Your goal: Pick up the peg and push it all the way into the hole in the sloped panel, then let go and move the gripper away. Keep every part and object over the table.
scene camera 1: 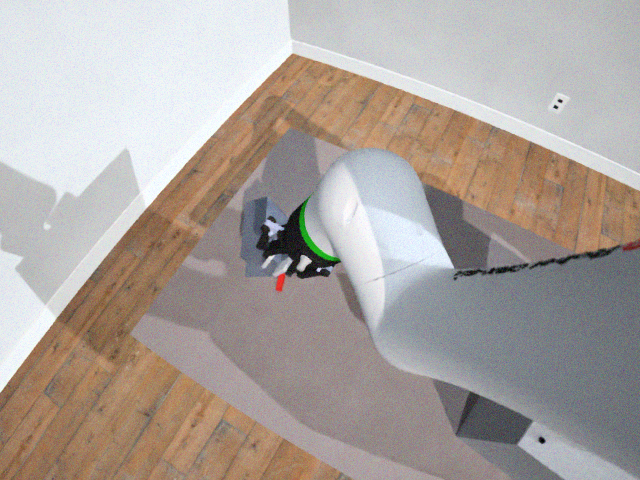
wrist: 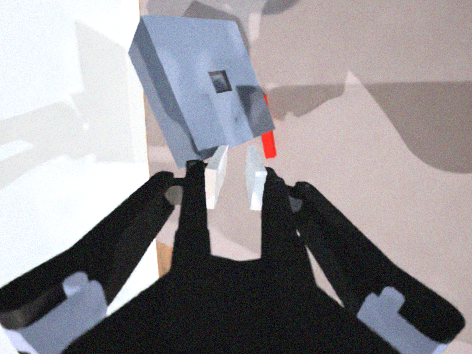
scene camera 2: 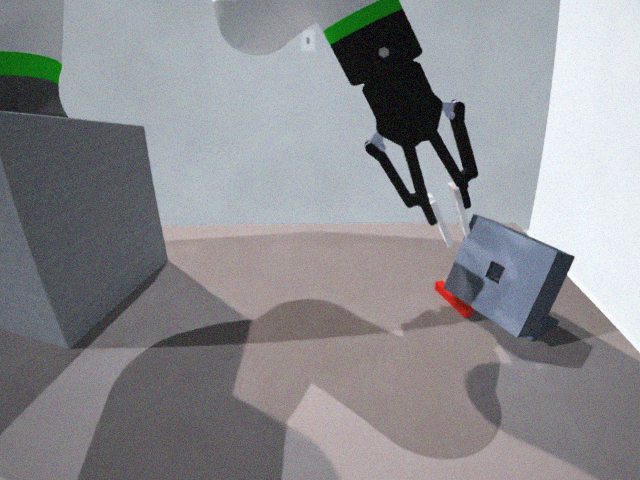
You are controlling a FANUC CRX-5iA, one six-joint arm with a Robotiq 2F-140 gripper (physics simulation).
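Frame: origin at the arm's base, x left, y back, z up, level; metres.
Where they show: gripper, fingertip midpoint: point(scene camera 1: 272, 265) point(wrist: 236, 159) point(scene camera 2: 457, 236); arm's base, link origin: point(scene camera 2: 16, 125).
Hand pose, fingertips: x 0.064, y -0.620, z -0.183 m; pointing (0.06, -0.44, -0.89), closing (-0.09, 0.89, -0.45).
Note:
Things, the pixels of their top centre, and the offset from my fingertips. Level surfaces: height alone.
- red peg, top centre: point(wrist: 264, 128) point(scene camera 2: 453, 294) point(scene camera 1: 282, 272) dy -0.002, dx -0.021, dz -0.081 m
- blue-grey sloped panel, top centre: point(wrist: 164, 94) point(scene camera 2: 517, 229) point(scene camera 1: 260, 223) dy -0.064, dx -0.050, dz +0.035 m
- grey tabletop, surface height: dz -0.093 m
The red peg point(scene camera 1: 280, 282) point(scene camera 2: 454, 300) point(wrist: 269, 144) lies on the table along the lower edge of the sloped panel, partly hidden by the panel in the wrist view. The blue-grey sloped panel point(scene camera 1: 251, 227) point(scene camera 2: 516, 258) point(wrist: 190, 55) stands tilted on the table. Its square hole point(scene camera 2: 495, 271) point(wrist: 220, 81) looks empty. My gripper point(scene camera 2: 456, 239) point(wrist: 236, 159) is open part way, with a narrow gap and nothing between its pale fingertips. It is tilted and hangs above the table at the panel's upper edge, apart from the peg.
The grey tabletop point(scene camera 1: 310, 351) point(scene camera 2: 320, 273) carries the panel, and its edge runs close behind the panel, with wooden floor point(scene camera 1: 170, 206) beyond. A large grey block point(scene camera 1: 491, 421) point(scene camera 2: 87, 206) stands at the arm's base side. White walls rise past the floor.

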